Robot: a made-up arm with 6 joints. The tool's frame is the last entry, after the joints. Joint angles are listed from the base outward. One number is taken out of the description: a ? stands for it. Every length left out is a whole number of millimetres.
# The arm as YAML. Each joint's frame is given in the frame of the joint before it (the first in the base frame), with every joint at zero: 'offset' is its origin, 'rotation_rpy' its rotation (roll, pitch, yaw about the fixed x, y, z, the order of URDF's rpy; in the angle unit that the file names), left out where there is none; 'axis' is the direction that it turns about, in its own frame. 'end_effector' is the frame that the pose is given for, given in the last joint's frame.
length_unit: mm
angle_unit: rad
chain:
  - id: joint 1
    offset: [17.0, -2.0, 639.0]
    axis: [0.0, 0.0, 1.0]
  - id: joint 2
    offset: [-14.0, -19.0, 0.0]
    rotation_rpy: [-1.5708, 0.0, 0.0]
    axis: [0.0, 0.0, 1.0]
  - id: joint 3
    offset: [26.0, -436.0, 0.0]
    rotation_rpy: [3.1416, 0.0, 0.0]
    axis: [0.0, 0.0, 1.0]
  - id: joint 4
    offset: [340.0, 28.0, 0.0]
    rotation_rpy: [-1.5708, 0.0, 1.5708]
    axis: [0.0, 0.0, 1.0]
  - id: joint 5
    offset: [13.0, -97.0, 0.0]
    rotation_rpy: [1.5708, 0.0, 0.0]
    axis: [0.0, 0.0, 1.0]
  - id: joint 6
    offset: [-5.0, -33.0, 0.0]
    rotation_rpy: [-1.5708, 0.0, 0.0]
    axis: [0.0, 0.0, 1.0]
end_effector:
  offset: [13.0, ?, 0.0]
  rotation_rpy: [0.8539, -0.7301, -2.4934]
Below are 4 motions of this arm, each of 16 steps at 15 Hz.
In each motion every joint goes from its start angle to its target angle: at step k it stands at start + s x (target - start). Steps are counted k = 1, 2, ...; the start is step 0. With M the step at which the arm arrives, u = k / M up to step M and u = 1 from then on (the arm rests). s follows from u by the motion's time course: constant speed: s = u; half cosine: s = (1 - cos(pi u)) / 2; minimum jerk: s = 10 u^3 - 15 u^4 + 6 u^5.
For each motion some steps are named. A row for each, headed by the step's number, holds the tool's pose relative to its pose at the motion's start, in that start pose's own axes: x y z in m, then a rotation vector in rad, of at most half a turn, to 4 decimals.
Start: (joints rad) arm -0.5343 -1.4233 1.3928 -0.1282 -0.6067 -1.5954
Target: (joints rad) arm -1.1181 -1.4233 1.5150 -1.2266 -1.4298 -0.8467
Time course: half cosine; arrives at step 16
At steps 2, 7, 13, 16:
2: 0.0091 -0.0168 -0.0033 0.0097 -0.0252 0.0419
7: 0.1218 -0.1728 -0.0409 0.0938 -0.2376 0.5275
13: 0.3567 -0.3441 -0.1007 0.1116 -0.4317 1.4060
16: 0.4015 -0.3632 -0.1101 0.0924 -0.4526 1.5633

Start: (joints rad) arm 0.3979 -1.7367 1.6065 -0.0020 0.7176 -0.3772
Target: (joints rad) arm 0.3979 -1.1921 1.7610 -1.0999 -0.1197 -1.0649
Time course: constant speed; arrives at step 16
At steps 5, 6, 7, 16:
5: 0.1503 -0.0081 0.0127 -0.2166 -0.6165 0.0084
6: 0.1809 -0.0079 0.0183 -0.2561 -0.7418 0.0019
7: 0.2114 -0.0070 0.0250 -0.2942 -0.8675 -0.0075
16: 0.4694 0.0283 0.1359 -0.5667 -1.9987 -0.2298

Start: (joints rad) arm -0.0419 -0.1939 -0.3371 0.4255 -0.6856 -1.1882
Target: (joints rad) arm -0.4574 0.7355 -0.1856 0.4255 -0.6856 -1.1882
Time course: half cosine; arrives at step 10
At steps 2, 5, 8, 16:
2: -0.0349 -0.0209 -0.0195 0.0259 -0.0736 0.0316
5: -0.1556 -0.1127 -0.1515 0.1041 -0.3916 0.1725
8: -0.2082 -0.2084 -0.3414 0.1296 -0.7123 0.3260
16: -0.2081 -0.2318 -0.3905 0.1277 -0.7874 0.3643

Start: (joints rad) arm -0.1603 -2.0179 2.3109 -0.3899 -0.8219 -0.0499
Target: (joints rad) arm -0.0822 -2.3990 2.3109 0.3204 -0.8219 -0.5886
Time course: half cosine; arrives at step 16
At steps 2, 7, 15, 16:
2: -0.0043 0.0120 0.0037 0.0194 -0.0094 -0.0096
7: -0.0380 0.1254 0.0509 0.2051 -0.0958 -0.1289
15: -0.0642 0.2921 0.1672 0.4942 -0.2033 -0.4158
16: -0.0643 0.2946 0.1695 0.4987 -0.2046 -0.4214

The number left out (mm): 24.0
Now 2 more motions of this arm.
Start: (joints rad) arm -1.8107 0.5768 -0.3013 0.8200 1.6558 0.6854
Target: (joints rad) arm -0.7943 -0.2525 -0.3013 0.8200 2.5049 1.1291
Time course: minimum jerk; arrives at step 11
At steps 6, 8, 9, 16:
6: -0.3001 0.1680 -0.2008 0.9146 -0.1820 -0.7926
8: -0.3459 0.3168 -0.2687 1.3031 -0.5370 -1.1219
9: -0.3431 0.3601 -0.2848 1.4013 -0.6756 -1.2032
16: -0.3386 0.3824 -0.2927 1.4500 -0.7561 -1.2430

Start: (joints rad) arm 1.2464 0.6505 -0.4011 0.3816 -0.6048 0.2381
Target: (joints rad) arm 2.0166 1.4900 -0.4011 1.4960 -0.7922 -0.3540
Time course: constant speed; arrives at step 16
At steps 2, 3, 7, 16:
2: -0.0730 0.0086 0.0138 0.0807 0.0334 0.1763
3: -0.1098 0.0095 0.0235 0.1270 0.0475 0.2624
7: -0.2531 -0.0134 0.0770 0.3502 0.0921 0.5871
16: -0.4846 -0.2225 0.2186 1.0204 0.2046 1.1629

